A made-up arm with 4 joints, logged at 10 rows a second.
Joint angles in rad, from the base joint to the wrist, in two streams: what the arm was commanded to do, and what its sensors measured. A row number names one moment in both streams.
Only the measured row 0 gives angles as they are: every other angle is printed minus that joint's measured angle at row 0.
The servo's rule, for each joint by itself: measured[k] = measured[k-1] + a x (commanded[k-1-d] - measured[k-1]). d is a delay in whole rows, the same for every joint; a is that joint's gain. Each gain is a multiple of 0.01, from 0.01 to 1. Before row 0 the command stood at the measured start. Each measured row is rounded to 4 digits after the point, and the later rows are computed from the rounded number. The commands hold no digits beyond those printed.
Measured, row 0:
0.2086 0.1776 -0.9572 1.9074
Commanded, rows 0 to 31:
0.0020 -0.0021 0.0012 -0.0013
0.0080 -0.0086 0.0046 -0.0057
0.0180 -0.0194 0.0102 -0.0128
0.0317 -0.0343 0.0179 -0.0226
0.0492 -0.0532 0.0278 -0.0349
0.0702 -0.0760 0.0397 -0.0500
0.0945 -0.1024 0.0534 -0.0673
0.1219 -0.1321 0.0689 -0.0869
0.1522 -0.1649 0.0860 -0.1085
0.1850 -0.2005 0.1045 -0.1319
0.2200 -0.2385 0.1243 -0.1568
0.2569 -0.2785 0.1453 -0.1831
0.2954 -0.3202 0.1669 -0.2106
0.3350 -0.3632 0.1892 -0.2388
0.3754 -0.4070 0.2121 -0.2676
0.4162 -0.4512 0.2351 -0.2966
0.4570 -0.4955 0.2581 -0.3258
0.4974 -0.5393 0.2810 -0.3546
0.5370 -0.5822 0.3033 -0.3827
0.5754 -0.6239 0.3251 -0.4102
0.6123 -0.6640 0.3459 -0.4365
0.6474 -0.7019 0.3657 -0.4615
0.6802 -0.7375 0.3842 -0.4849
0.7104 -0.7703 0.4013 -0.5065
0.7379 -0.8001 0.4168 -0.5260
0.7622 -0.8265 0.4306 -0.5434
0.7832 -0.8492 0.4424 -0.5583
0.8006 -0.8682 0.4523 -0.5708
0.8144 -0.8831 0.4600 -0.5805
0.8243 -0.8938 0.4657 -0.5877
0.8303 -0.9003 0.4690 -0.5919
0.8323 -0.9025 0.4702 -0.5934
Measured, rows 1 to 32:
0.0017 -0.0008 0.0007 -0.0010
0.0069 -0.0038 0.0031 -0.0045
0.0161 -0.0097 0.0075 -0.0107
0.0290 -0.0190 0.0139 -0.0196
0.0458 -0.0320 0.0225 -0.0311
0.0661 -0.0487 0.0332 -0.0453
0.0897 -0.0691 0.0457 -0.0618
0.1164 -0.0930 0.0601 -0.0806
0.1461 -0.1203 0.0762 -0.1015
0.1784 -0.1508 0.0937 -0.1243
0.2129 -0.1841 0.1127 -0.1487
0.2494 -0.2200 0.1329 -0.1745
0.2876 -0.2581 0.1540 -0.2016
0.3269 -0.2980 0.1758 -0.2295
0.3672 -0.3394 0.1983 -0.2581
0.4079 -0.3819 0.2211 -0.2870
0.4487 -0.4251 0.2440 -0.3161
0.4891 -0.4685 0.2669 -0.3450
0.5289 -0.5117 0.2895 -0.3733
0.5675 -0.5543 0.3116 -0.4010
0.6047 -0.5960 0.3329 -0.4276
0.6401 -0.6362 0.3532 -0.4530
0.6734 -0.6747 0.3724 -0.4769
0.7041 -0.7110 0.3903 -0.4991
0.7322 -0.7449 0.4067 -0.5193
0.7571 -0.7759 0.4215 -0.5374
0.7788 -0.8038 0.4345 -0.5531
0.7969 -0.8283 0.4455 -0.5664
0.8114 -0.8491 0.4545 -0.5770
0.8221 -0.8661 0.4614 -0.5850
0.8289 -0.8791 0.4661 -0.5902
0.8317 -0.8880 0.4686 -0.5926
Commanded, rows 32 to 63:
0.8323 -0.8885 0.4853 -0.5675
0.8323 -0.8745 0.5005 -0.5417
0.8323 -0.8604 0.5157 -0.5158
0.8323 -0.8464 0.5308 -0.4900
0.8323 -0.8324 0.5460 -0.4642
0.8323 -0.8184 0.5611 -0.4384
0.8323 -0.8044 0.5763 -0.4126
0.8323 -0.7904 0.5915 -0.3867
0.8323 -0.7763 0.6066 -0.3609
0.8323 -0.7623 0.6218 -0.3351
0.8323 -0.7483 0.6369 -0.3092
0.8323 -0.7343 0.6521 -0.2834
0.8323 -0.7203 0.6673 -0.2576
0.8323 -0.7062 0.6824 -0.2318
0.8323 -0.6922 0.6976 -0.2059
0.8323 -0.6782 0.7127 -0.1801
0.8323 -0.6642 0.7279 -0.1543
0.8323 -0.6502 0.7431 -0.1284
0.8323 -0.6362 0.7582 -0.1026
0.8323 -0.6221 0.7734 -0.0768
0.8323 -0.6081 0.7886 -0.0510
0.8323 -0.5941 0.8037 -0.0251
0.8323 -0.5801 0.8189 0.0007
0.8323 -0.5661 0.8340 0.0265
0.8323 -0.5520 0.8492 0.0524
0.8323 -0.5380 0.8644 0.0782
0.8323 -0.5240 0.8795 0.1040
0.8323 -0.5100 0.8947 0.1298
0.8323 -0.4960 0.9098 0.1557
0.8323 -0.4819 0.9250 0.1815
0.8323 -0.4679 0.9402 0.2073
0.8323 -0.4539 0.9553 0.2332
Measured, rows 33 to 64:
0.8322 -0.8882 0.4790 -0.5738
0.8323 -0.8830 0.4923 -0.5497
0.8323 -0.8744 0.5068 -0.5243
0.8323 -0.8638 0.5217 -0.4986
0.8323 -0.8519 0.5368 -0.4728
0.8323 -0.8392 0.5519 -0.4470
0.8323 -0.8260 0.5670 -0.4212
0.8323 -0.8125 0.5822 -0.3953
0.8323 -0.7987 0.5973 -0.3695
0.8323 -0.7849 0.6125 -0.3437
0.8323 -0.7710 0.6276 -0.3178
0.8323 -0.7571 0.6428 -0.2920
0.8323 -0.7431 0.6580 -0.2662
0.8323 -0.7291 0.6731 -0.2404
0.8323 -0.7151 0.6883 -0.2145
0.8323 -0.7011 0.7034 -0.1887
0.8323 -0.6871 0.7186 -0.1629
0.8323 -0.6731 0.7338 -0.1370
0.8323 -0.6591 0.7489 -0.1112
0.8323 -0.6450 0.7641 -0.0854
0.8323 -0.6310 0.7793 -0.0596
0.8323 -0.6170 0.7944 -0.0337
0.8323 -0.6030 0.8096 -0.0079
0.8323 -0.5890 0.8247 0.0179
0.8323 -0.5749 0.8399 0.0438
0.8323 -0.5609 0.8551 0.0696
0.8323 -0.5469 0.8702 0.0954
0.8323 -0.5329 0.8854 0.1212
0.8323 -0.5189 0.9005 0.1471
0.8323 -0.5048 0.9157 0.1729
0.8323 -0.4908 0.9309 0.1987
0.8323 -0.4768 0.9460 0.2246

